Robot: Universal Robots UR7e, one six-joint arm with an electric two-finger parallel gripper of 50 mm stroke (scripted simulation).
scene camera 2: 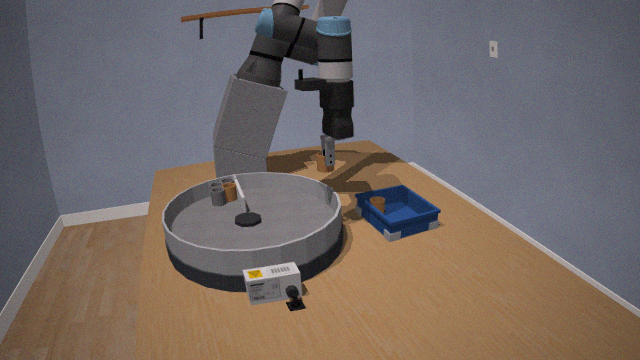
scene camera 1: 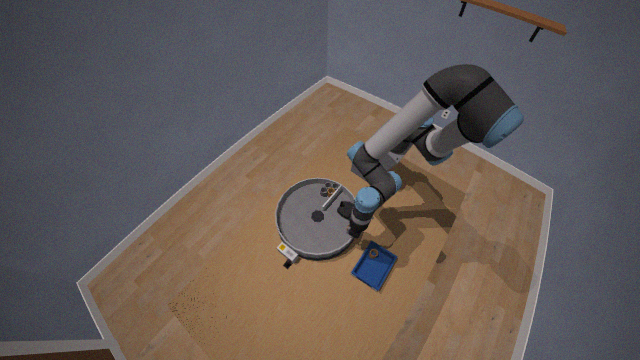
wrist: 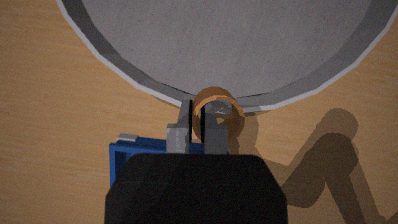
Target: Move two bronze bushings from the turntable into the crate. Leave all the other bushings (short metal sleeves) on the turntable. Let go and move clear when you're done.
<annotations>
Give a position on a blue crate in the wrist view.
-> At 127,145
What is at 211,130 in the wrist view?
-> My gripper.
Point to a bronze bushing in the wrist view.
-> At 235,122
</annotations>
